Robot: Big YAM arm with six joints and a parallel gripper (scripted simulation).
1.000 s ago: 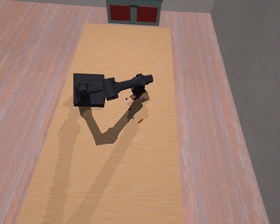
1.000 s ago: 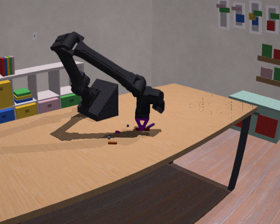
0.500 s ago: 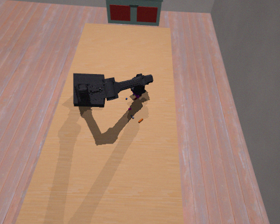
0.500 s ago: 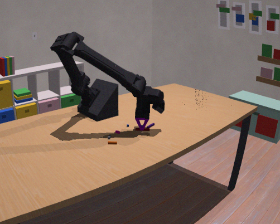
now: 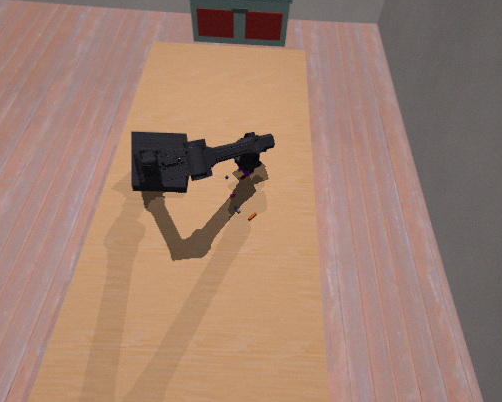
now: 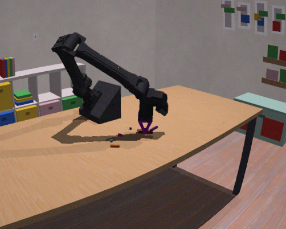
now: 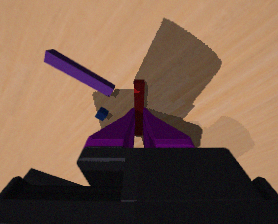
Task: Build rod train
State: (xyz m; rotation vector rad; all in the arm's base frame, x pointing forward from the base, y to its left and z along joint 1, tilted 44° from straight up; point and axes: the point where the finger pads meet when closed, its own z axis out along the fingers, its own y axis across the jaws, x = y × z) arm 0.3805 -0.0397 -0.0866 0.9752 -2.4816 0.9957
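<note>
Right now the blue rod is 3 cm behind my hand, 3 cm to the left of it and 1 cm below it. From my hand the other things lie so: red rod (1 cm below); purple rod (7 cm to the left, 1 cm below); magenta rod (6 cm behind, 11 cm to the right, 1 cm below).
</note>
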